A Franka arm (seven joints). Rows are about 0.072 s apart.
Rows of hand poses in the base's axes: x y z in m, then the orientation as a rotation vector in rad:
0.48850 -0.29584 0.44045 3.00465 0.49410 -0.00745
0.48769 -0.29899 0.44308 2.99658 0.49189 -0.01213
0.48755 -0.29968 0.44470 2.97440 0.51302 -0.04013
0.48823 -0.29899 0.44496 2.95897 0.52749 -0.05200
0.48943 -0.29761 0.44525 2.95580 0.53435 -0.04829
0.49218 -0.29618 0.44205 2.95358 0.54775 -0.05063
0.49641 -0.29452 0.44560 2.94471 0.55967 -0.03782
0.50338 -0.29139 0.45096 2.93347 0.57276 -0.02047
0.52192 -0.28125 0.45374 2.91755 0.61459 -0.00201
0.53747 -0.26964 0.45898 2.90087 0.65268 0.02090
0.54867 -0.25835 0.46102 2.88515 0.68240 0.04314
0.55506 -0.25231 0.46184 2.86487 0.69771 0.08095
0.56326 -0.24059 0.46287 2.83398 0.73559 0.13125
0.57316 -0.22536 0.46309 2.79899 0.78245 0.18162
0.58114 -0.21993 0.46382 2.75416 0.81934 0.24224
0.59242 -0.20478 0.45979 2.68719 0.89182 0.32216
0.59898 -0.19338 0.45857 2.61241 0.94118 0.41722
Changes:
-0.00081 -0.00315 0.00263 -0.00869 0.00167 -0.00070
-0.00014 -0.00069 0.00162 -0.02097 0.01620 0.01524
0.00068 0.00069 0.00026 -0.01367 0.00644 0.01086
0.00120 0.00138 0.00029 -0.00148 -0.00241 0.00504
0.00275 0.00143 -0.00320 0.00002 0.00221 0.00889
0.00423 0.00166 0.00355 -0.00501 -0.00888 0.00955
0.00697 0.00313 0.00536 -0.00644 -0.01217 0.01089
0.01854 0.01014 0.00278 -0.00511 -0.01121 0.03039
0.01555 0.01161 0.00524 -0.00524 -0.01451 0.02843
0.01120 0.01129 0.00204 -0.00549 -0.01466 0.02292
0.00639 0.00604 0.00082 -0.00955 -0.02735 0.01519
0.00820 0.01172 0.00103 -0.01183 -0.03529 0.03258
0.00990 0.01523 0.00022 -0.01229 -0.03515 0.03954
0.00798 0.00543 0.00073 -0.01906 -0.04584 0.03561
0.01128 0.01515 -0.00403 -0.02417 -0.05880 0.06533
0.00656 0.01140 -0.00122 -0.02610 -0.07485 0.05412

